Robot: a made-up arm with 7 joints. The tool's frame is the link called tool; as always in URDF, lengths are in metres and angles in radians.
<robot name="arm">
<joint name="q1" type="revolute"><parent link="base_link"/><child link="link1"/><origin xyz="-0.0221 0.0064 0.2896" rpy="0 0 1.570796"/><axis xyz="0 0 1"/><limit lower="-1.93" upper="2.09" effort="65" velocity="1.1"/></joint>
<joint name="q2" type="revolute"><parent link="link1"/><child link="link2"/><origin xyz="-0.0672 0.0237 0.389" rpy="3.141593 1.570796 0"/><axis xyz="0 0 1"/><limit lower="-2.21" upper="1.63" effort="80" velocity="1.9"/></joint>
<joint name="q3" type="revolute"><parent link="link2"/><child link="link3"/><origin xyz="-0.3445 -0.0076 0.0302" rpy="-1.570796 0 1.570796"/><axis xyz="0 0 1"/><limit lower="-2.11" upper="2.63" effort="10" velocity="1.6"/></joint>
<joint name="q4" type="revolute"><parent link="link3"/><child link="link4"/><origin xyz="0.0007 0.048 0.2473" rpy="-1.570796 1.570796 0"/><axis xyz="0 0 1"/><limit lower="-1.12" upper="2.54" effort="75" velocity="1.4"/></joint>
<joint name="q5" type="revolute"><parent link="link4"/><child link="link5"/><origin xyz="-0.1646 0.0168 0.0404" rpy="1.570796 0 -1.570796"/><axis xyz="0 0 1"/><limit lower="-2.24" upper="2.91" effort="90" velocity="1.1"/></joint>
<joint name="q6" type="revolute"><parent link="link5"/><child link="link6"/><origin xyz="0.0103 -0.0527 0.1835" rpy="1.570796 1.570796 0"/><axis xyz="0 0 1"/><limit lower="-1.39" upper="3.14" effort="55" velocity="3.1"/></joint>
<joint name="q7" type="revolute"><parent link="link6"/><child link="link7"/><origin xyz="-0.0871 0.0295 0.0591" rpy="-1.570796 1.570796 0"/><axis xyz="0 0 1"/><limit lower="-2.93" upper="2.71" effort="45" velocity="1.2"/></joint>
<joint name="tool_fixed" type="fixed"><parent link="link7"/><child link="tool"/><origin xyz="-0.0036 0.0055 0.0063" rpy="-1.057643 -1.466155 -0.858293"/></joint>
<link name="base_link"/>
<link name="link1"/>
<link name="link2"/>
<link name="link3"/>
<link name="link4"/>
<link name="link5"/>
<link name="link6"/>
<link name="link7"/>
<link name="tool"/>
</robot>
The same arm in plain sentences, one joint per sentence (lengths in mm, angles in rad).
The arm has seven revolute joints in a row. What follows holds with every joint at zero, and every direction is one of the base frame's.
Joint 1 is mounted 22.1 mm along -x and 6.4 mm along +y and 289.6 mm along +z from the base frame's origin and rotates about +z, from -1.93 to 2.09 rad.
Joint 2 is mounted 23.7 mm along -x and 67.2 mm along -y and 389 mm along +z from joint 1 and rotates about -y, from -2.21 to 1.63 rad.
Joint 3 is mounted 7.6 mm along -x and 30.2 mm along -y and 344.5 mm along +z from joint 2 and rotates about +z, from -2.11 to 2.63 rad.
Joint 4 is mounted 0.7 mm along +x and 48 mm along +y and 247.3 mm along +z from joint 3 and rotates about +y, from -1.12 to 2.54 rad.
Joint 5 is mounted 16.8 mm along -x and 40.4 mm along +y and 164.6 mm along +z from joint 4 and rotates about +z, from -2.24 to 2.91 rad.
Joint 6 is mounted 10.3 mm along +x and 52.7 mm along -y and 183.5 mm along +z from joint 5 and rotates about -y, from -1.39 to 3.14 rad.
Joint 7 is mounted 29.5 mm along +x and 59.1 mm along -y and 87.1 mm along +z from joint 6 and rotates about +x, from -2.93 to 2.71 rad.
The tool frame, which is the frame that the pose is given for, is mounted 6.3 mm along +x and 3.6 mm along -y and 5.5 mm along +z from joint 7; its axes are the base frame's turned by roll -0.3424, pitch 0.0791 and yaw 0.0685 rad (as in URDF: about the fixed x, then y, then z).

